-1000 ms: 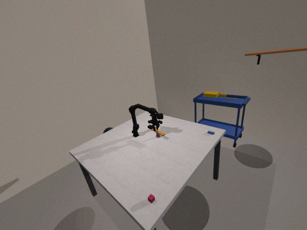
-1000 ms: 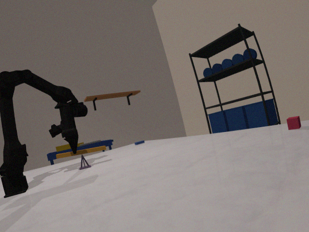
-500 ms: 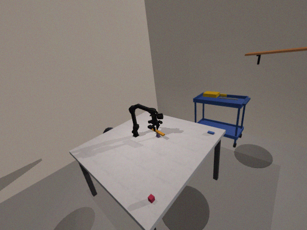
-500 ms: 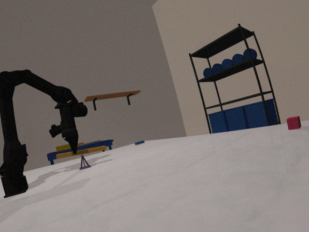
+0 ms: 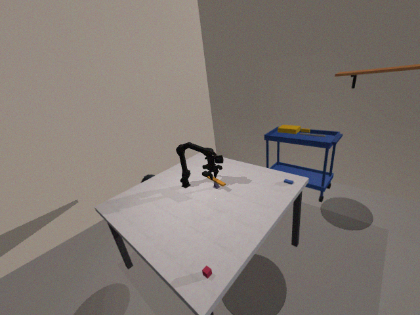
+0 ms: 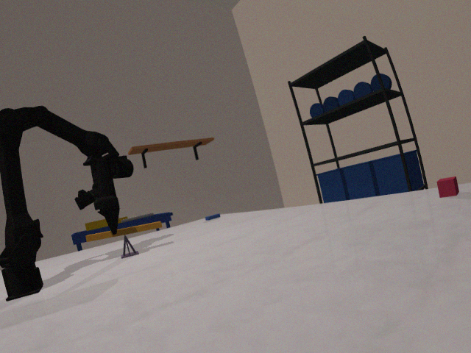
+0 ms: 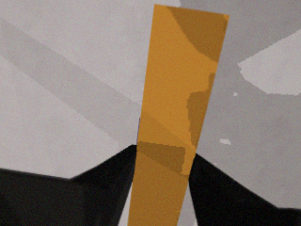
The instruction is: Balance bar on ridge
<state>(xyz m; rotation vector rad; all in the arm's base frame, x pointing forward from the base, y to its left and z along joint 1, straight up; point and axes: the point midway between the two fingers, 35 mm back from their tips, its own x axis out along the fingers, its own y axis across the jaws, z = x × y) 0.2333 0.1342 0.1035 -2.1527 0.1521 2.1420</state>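
The orange bar lies 3 cm ahead of my gripper tip. Also, from my gripper tip: blue block 51 cm ahead, 37 cm to the left, 6 cm below; red cube 51 cm ahead, 63 cm to the right, 5 cm below.
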